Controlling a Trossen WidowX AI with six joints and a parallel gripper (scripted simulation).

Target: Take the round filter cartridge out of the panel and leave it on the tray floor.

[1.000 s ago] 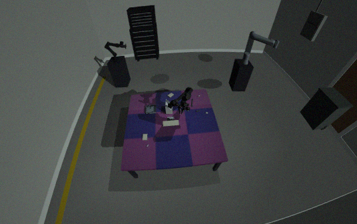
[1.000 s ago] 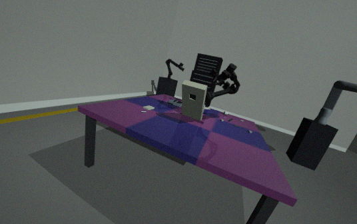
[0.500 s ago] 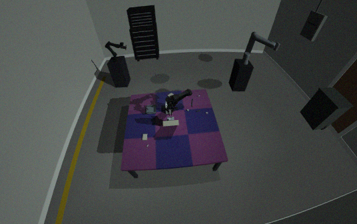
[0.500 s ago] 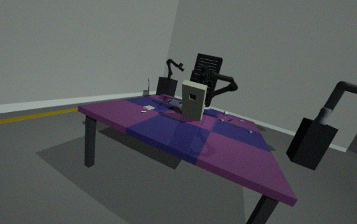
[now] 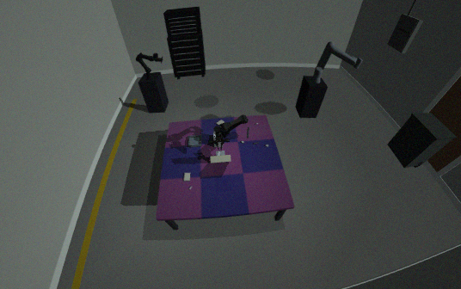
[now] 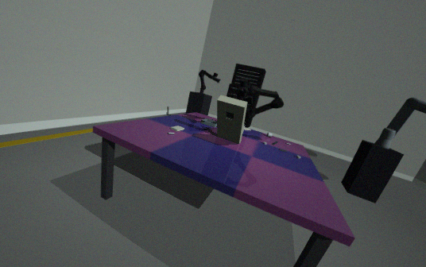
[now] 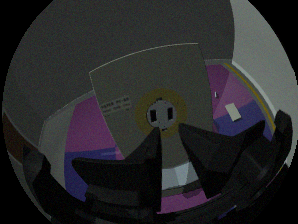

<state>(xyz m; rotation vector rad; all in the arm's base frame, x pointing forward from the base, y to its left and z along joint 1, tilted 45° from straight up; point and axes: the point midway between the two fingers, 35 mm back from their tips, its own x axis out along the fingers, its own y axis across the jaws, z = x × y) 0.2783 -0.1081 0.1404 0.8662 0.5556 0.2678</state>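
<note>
My gripper tip is 50 mm short of the round filter cartridge and 40 mm above it. The rest, counted from my gripper tip: service panel 10 mm ahead, 120 mm below; then tray 350 mm behind, 310 mm to the right, 260 mm below.
</note>
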